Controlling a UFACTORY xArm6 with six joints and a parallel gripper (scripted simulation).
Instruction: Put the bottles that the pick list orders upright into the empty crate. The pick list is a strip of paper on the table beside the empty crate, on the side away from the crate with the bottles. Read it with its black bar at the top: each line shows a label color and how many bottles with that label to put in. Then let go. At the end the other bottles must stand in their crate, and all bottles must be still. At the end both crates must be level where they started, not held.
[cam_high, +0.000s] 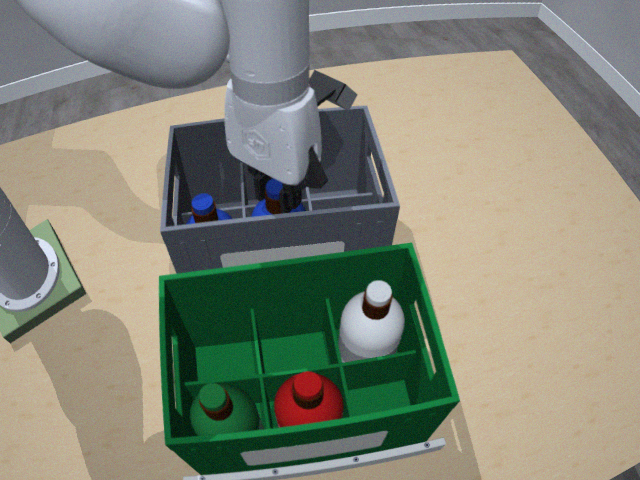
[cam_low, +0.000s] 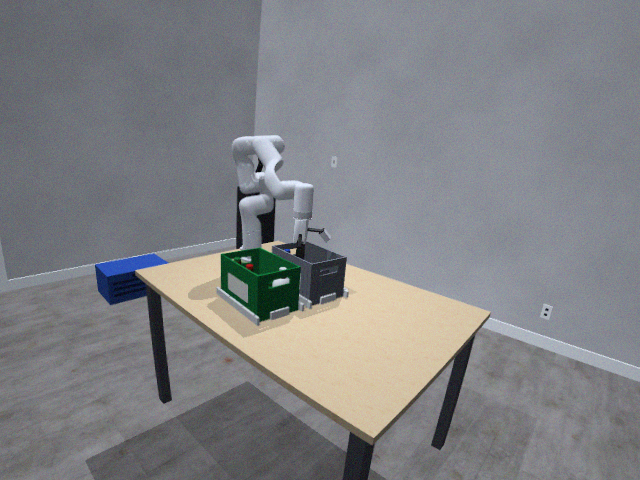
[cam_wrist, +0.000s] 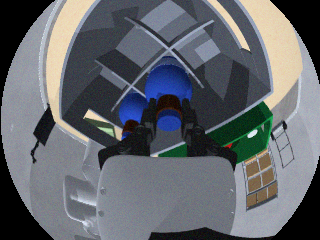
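My gripper is now 9 cm above the grey crate, 4 cm to the right of it and 1 cm short of it. From my hand the other things lie so: pick list: 18 cm to the left, 17 cm below, 5 cm ahead; then green crate: 19 cm to the right, 9 cm below, 3 cm behind; then white-label bottle: 16 cm to the right, 8 cm below, 6 cm ahead.
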